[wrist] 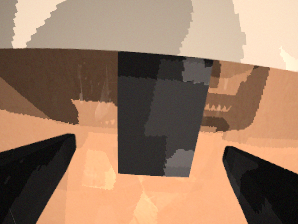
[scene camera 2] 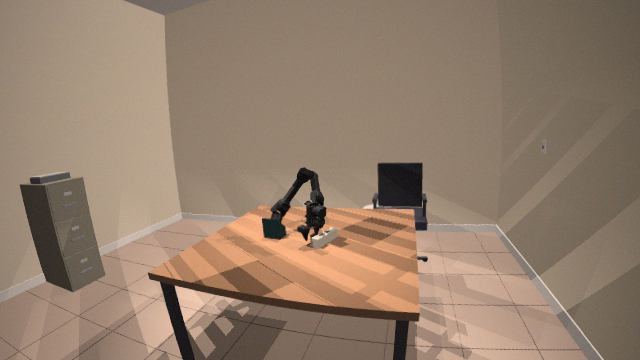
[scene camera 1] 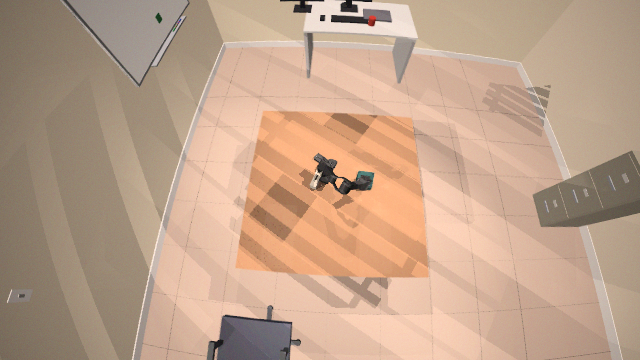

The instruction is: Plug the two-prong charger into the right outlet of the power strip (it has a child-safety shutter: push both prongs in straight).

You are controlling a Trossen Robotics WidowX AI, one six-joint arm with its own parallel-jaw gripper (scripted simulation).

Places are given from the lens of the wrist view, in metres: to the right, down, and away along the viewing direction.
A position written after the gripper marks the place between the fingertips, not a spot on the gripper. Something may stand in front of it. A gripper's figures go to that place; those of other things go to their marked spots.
gripper point(wrist: 150, 147): 0.00, 0.02, 0.10
dark two-prong charger point(wrist: 160, 98): 0.00, -0.01, 0.06
